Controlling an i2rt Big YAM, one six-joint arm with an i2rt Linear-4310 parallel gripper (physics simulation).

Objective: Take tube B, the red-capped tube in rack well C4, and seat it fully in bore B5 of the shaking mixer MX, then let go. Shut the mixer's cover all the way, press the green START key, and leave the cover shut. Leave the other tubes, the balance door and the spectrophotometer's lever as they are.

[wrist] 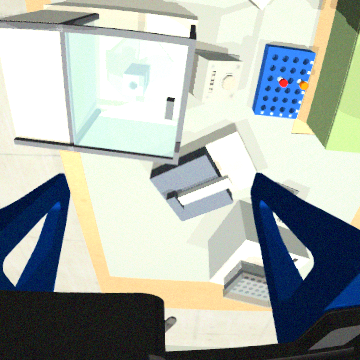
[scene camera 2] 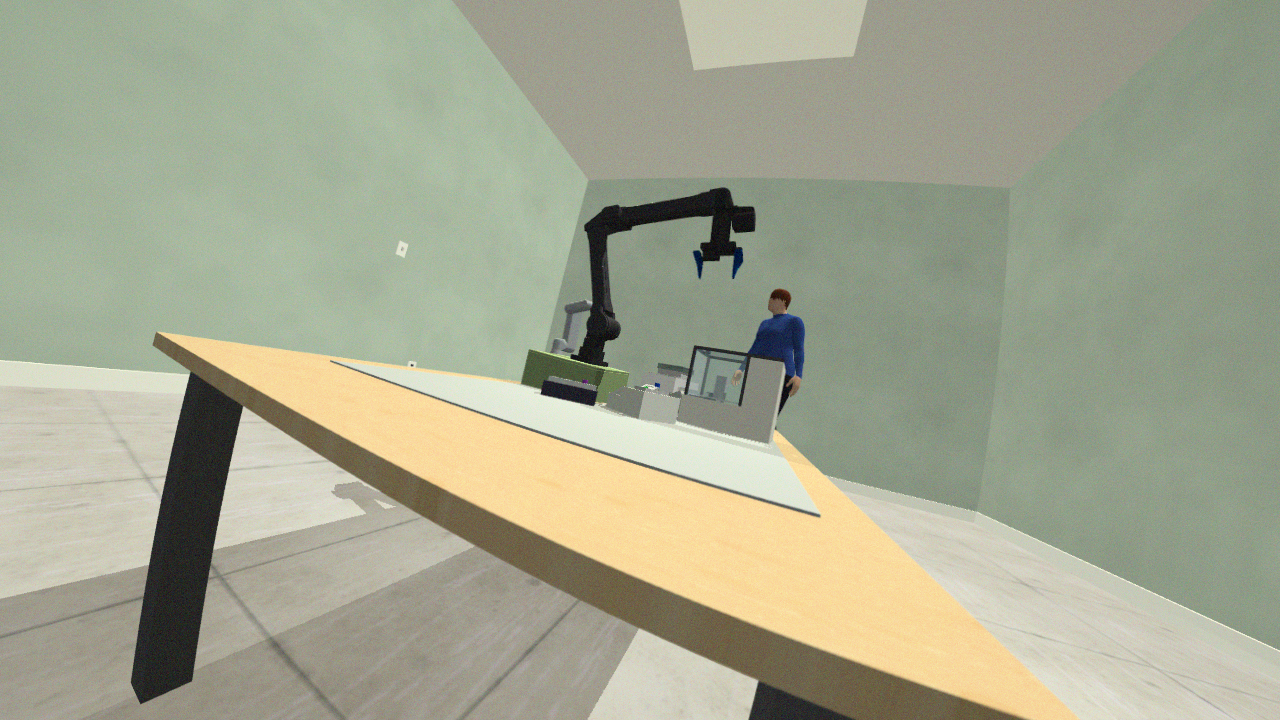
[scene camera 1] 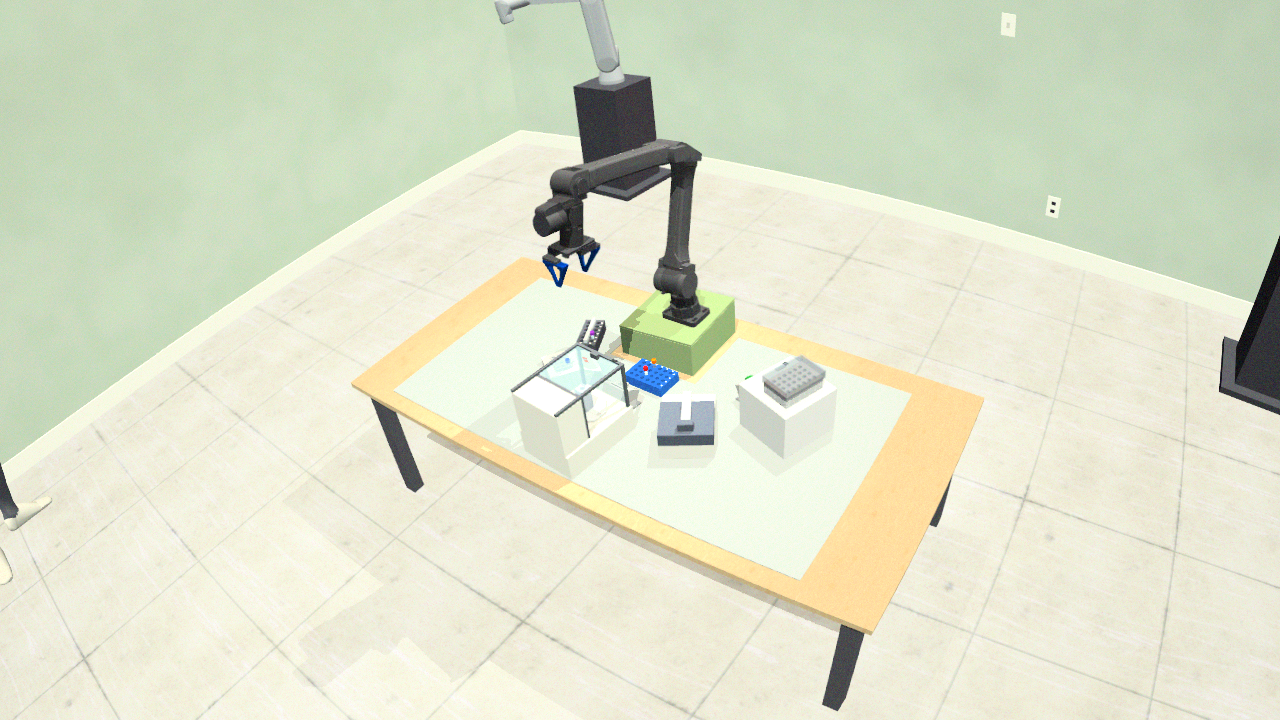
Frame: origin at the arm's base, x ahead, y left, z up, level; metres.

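Seen in the pictures: gripper, between the fingertips: (wrist: 160,181) (scene camera 2: 715,278) (scene camera 1: 572,279); arm's base, origin of its link: (scene camera 2: 589,362) (scene camera 1: 686,315).
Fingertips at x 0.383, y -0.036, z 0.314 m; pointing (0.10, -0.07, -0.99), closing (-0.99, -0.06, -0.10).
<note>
Pixels of each thing's top centre, then the offset from my fingertips to it. "spot": a spot on its surface instead.
- red-capped tube, centre of its top: (wrist: 283,83) (scene camera 1: 645,367) dx -0.179, dy +0.041, dz -0.369 m
- blue rack, centre of its top: (wrist: 283,84) (scene camera 1: 651,373) dx -0.189, dy +0.050, dz -0.394 m
- mixer, centre of its top: (wrist: 272,281) (scene camera 1: 777,360) (scene camera 2: 667,363) dx -0.248, dy +0.429, dz -0.234 m
- small green spot, a spot on its surface: (scene camera 1: 748,377) spot: dx -0.280, dy +0.318, dz -0.356 m
- glass-walled balance, centre of its top: (wrist: 123,104) (scene camera 1: 579,364) (scene camera 2: 726,351) dx +0.063, dy +0.045, dz -0.201 m
- slate-lidded spectrophotometer, centre of its top: (wrist: 207,191) (scene camera 1: 686,402) (scene camera 2: 691,388) dx -0.076, dy +0.264, dz -0.322 m
- orange-capped tube, centre of its top: (wrist: 304,85) (scene camera 1: 653,359) dx -0.217, dy +0.040, dz -0.369 m
- dialled box, a spot on its surface: (wrist: 217,75) spot: dx -0.060, dy +0.039, dz -0.351 m
The red-capped tube (scene camera 1: 645,368) (wrist: 283,83) stands upright in the blue rack (scene camera 1: 657,390) (wrist: 287,49). My gripper (scene camera 1: 573,276) (scene camera 2: 716,277) (wrist: 160,181) is open and empty, high above the table and well away from the rack. The mixer (scene camera 1: 784,426) (wrist: 225,250) is a white box with a grey top part full of small holes. My right finger hides some of it in the wrist view. Its cover position and bore B5 are too small to tell. A small green spot (scene camera 1: 748,377) shows at its side.
The glass-walled balance (scene camera 1: 547,425) (scene camera 2: 760,402) (wrist: 35,85) stands left of the rack. The slate-lidded spectrophotometer (scene camera 1: 669,435) (wrist: 192,177) has a white lever. An orange-capped tube (scene camera 1: 653,361) (wrist: 303,85) is beside the red one. A dialled box (wrist: 217,75) stands between balance and rack. The arm's base is green (scene camera 1: 657,344).
</note>
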